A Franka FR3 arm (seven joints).
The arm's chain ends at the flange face. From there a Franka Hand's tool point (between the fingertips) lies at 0.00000 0.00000 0.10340 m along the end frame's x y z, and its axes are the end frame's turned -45 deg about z.
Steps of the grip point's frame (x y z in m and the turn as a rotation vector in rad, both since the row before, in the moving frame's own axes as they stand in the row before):
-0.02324 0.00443 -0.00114 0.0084 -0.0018 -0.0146
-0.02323 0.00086 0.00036 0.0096 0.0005 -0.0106
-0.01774 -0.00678 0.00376 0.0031 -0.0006 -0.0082
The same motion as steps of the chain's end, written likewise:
-0.01255 0.02004 -0.00114 0.0047 -0.0072 -0.0146
-0.01515 0.01777 0.00036 0.0071 -0.0064 -0.0106
-0.01707 0.00793 0.00376 0.0018 -0.0026 -0.0082

